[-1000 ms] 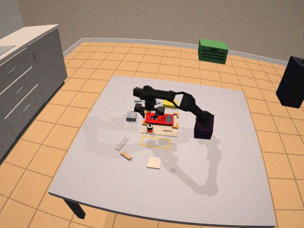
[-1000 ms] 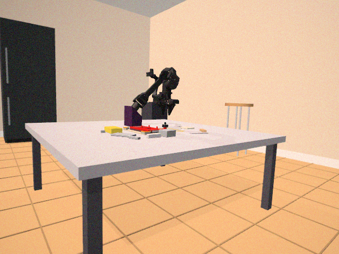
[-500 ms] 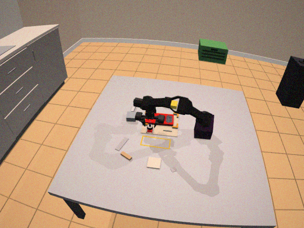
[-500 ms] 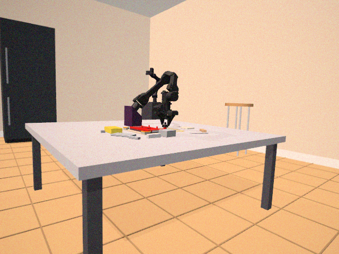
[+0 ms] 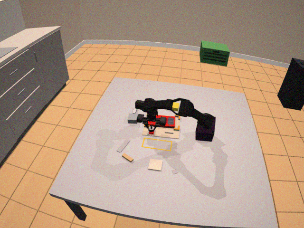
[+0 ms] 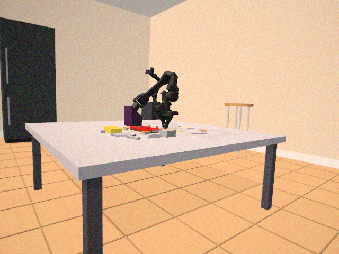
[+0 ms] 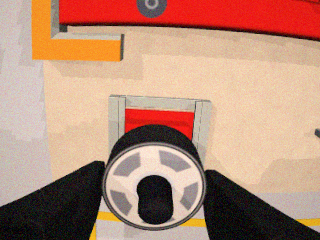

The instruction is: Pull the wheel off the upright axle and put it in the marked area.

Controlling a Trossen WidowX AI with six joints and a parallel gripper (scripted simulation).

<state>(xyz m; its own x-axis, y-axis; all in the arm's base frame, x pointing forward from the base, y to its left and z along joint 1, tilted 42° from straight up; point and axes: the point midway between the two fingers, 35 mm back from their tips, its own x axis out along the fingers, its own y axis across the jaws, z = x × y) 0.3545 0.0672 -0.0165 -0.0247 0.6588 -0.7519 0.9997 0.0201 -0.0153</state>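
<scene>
My gripper tip is now right at the black wheel. Also, from my gripper tip: tan bar 100 mm ahead, 250 mm to the left, 30 mm below; then grey cube 150 mm ahead, 100 mm to the right, 20 mm below; then grey strip 160 mm ahead, 150 mm to the left, 40 mm below.
</scene>
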